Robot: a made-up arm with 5 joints.
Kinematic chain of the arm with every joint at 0, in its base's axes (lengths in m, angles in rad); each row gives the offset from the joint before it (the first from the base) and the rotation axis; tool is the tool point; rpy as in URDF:
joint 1: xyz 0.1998 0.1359 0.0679 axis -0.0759 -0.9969 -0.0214
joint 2: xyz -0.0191 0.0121 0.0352 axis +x
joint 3: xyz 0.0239 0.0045 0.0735 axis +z
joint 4: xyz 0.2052 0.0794 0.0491 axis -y
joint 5: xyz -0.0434 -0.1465 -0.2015 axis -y
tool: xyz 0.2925 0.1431 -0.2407 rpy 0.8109 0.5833 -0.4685
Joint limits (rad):
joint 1: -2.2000..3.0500
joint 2: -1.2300..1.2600
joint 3: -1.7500..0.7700
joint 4: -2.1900..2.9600
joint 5: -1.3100..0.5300
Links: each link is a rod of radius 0.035 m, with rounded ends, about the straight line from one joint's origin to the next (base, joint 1, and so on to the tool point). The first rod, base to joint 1, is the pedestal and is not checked.
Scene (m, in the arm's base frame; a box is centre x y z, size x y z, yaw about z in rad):
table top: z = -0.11
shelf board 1: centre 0.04 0.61 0 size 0.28 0.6 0.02 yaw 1.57
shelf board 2: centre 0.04 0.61 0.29 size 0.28 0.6 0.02 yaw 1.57
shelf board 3: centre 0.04 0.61 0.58 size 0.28 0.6 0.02 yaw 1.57
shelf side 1: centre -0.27 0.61 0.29 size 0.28 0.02 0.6 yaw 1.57
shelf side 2: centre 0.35 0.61 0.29 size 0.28 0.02 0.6 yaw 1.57
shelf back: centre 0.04 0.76 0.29 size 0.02 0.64 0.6 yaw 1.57
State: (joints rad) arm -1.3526 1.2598 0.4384 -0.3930 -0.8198
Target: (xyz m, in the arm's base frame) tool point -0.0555 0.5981 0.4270
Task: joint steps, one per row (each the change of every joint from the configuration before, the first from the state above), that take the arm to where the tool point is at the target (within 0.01 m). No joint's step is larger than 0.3 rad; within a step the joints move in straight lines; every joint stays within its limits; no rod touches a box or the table.
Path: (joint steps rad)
1: 0.2329 -0.2835 -0.0541 -0.2488 -0.0700
2: 0.2329 -0.2835 -0.0540 -0.2488 -0.0701
3: 0.2329 -0.2835 -0.0541 -0.2488 -0.0700
4: 0.2329 -0.2835 -0.0541 -0.2488 -0.0700
5: 0.2330 -0.2834 -0.0540 -0.2488 -0.0700
6: 0.2329 -0.2835 -0.0541 -0.2488 -0.0701
7: 0.2329 -0.2835 -0.0541 -0.2488 -0.0700

